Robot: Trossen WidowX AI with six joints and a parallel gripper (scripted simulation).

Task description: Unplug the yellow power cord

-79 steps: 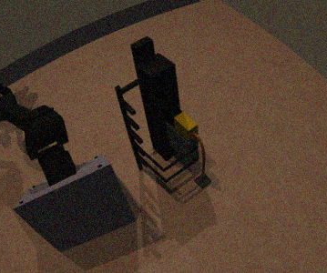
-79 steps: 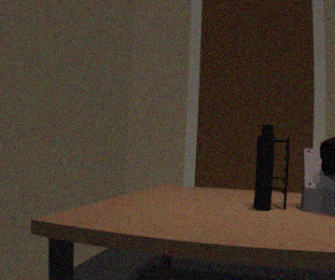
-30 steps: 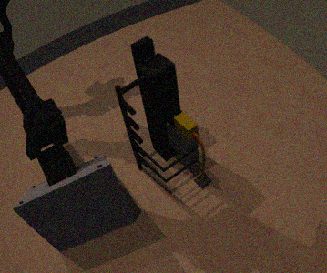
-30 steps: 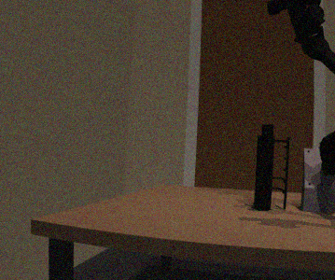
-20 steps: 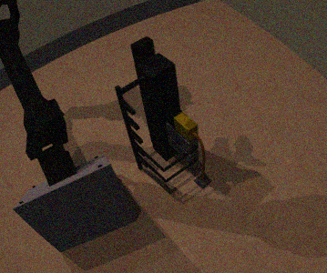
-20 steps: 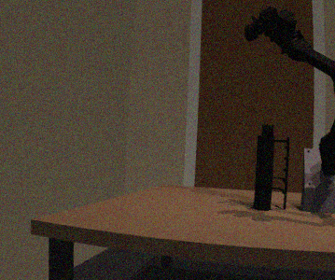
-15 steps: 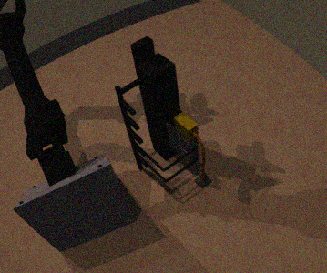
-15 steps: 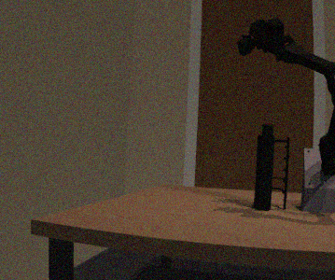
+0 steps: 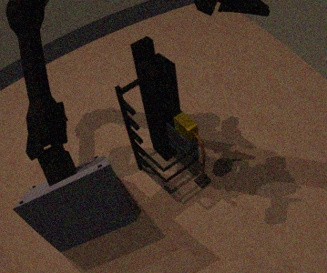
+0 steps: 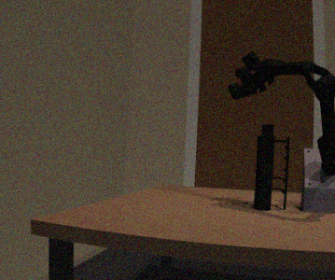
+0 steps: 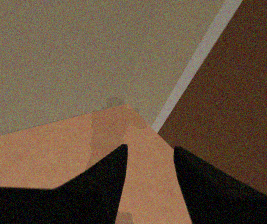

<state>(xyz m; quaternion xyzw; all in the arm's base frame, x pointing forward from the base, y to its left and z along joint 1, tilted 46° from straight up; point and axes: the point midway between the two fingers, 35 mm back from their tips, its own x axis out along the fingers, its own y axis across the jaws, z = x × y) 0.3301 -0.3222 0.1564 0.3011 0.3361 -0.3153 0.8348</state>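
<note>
Now: gripper tip 28 cm above the yellow plug, 12 cm to the right of it and 12 cm past it.
</note>
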